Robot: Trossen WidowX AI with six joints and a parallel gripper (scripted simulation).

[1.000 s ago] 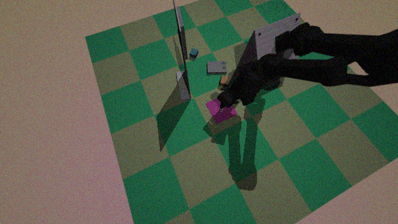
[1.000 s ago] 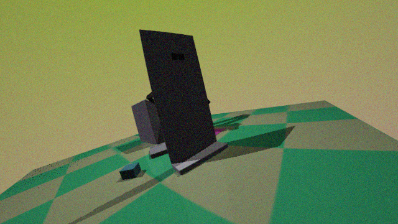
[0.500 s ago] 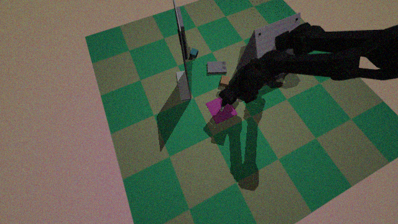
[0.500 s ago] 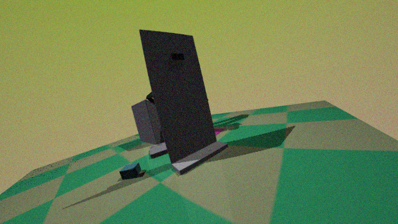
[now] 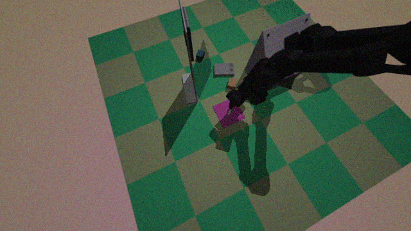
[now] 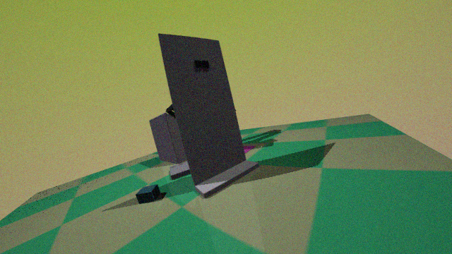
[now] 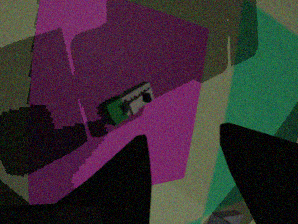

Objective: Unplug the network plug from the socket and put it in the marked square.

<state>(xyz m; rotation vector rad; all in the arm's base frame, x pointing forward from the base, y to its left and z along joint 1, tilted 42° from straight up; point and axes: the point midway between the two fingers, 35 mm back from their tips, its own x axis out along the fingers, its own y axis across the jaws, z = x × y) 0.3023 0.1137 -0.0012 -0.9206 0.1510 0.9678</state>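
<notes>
My gripper tip is now 10 mm to the right of the network plug and 50 mm above it. From my gripper tip the other things lie so: orange cube: 80 mm behind, 110 mm to the right, 40 mm below; then flat grey plate: 100 mm behind, 210 mm to the right, 50 mm below; then magenta square: 10 mm ahead, 50 mm below.
</notes>
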